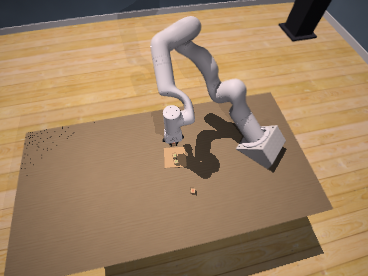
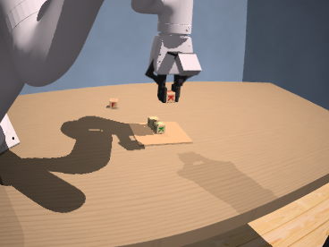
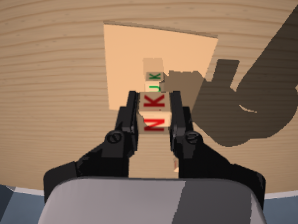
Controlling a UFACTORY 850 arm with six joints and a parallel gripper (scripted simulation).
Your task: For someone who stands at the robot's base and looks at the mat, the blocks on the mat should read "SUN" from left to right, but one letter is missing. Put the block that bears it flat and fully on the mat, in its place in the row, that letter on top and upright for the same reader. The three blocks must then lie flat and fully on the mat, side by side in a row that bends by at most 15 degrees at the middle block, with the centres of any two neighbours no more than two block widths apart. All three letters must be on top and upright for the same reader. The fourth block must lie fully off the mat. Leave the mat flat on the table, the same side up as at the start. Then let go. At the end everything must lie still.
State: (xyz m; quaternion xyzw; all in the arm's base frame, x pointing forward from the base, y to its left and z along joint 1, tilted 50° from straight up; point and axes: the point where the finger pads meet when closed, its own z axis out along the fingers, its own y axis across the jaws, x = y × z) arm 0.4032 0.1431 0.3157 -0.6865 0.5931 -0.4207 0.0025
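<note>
The tan mat lies 4 cm to the left of my hand and 12 cm below it. From my hand the other things lie so: N block (1 cm below).
</note>
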